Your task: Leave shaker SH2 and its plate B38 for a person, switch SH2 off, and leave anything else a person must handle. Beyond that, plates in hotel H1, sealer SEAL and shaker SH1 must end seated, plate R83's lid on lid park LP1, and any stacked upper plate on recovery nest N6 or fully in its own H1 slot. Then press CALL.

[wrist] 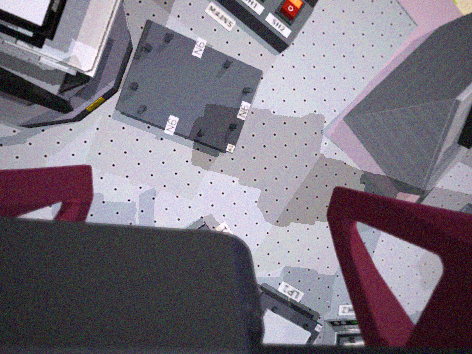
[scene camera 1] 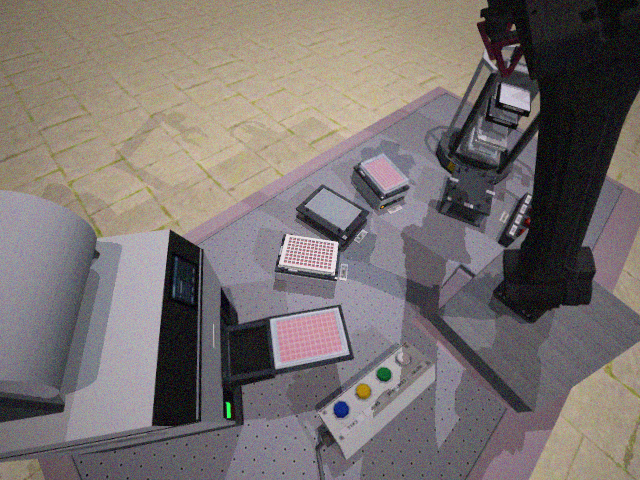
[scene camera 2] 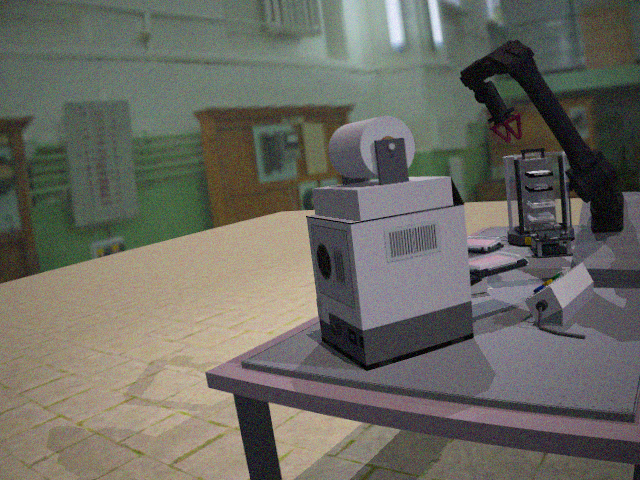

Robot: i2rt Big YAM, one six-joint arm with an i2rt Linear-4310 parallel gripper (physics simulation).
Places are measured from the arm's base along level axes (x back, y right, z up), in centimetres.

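Pixels of known places: gripper, between the fingertips: (wrist: 216, 191) (scene camera 1: 499, 67) (scene camera 2: 514, 140); arm's base, origin of its link: (scene camera 1: 532, 285) (scene camera 2: 608, 214).
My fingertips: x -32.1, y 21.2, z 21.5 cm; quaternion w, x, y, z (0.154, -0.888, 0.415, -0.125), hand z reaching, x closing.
Ahead of a thing's pixels: the offset from my fingertips to its top centre. "spot": to the spot under its first point.
My gripper (scene camera 1: 504, 51) (scene camera 2: 508, 133) (wrist: 216, 191) is open and empty, high above the table near hotel H1 {dy +25.5, dx -0.6, dz -4.0 cm} (scene camera 1: 473, 114) (scene camera 2: 519, 206) (wrist: 112, 75), which holds several stacked plates. Nest N6 {dy +5.5, dx +8.1, dz -30.3 cm} (scene camera 1: 467, 193) (wrist: 180, 75) is bare. A white plate with red wells {dy -45.5, dx -4.8, dz -31.0 cm} (scene camera 1: 309, 254) sits on the block beside LP1 {dy -30.6, dx -12.4, dz -33.1 cm} (scene camera 1: 320, 223) (wrist: 300, 310); the label SH2 shows there in the wrist view. LP1 bears a pale flat piece {dy -30.6, dx -12.4, dz -33.3 cm} (scene camera 1: 333, 206). A pink plate {dy -11.5, dx -11.7, dz -30.1 cm} (scene camera 1: 383, 173) sits on the block beyond. Another pink plate {dy -58.9, dx +10.5, dz -25.2 cm} (scene camera 1: 310, 335) lies on the sealer's extended tray. The SH2 mains switch {spot: dy +3.9, dx +26.3, dz -32.7 cm} (wrist: 290, 7) shows orange and red.
The sealer {dy -81.5, dx -2.7, dz +7.7 cm} (scene camera 1: 180, 361) (scene camera 2: 413, 263) shows a green light. The button box {dy -54.5, dx +25.9, dz -29.5 cm} (scene camera 1: 382, 403) (scene camera 2: 566, 297) has blue {dy -61.7, dx +22.9, dz -30.4 cm} (scene camera 1: 341, 409), yellow, green and white buttons. The mains strip {spot: dy +1.6, dx +23.6, dz -33.8 cm} (scene camera 1: 509, 232) stands beside N6, partly behind the arm. The arm's grey base plate (scene camera 1: 558, 351) lies at the right.
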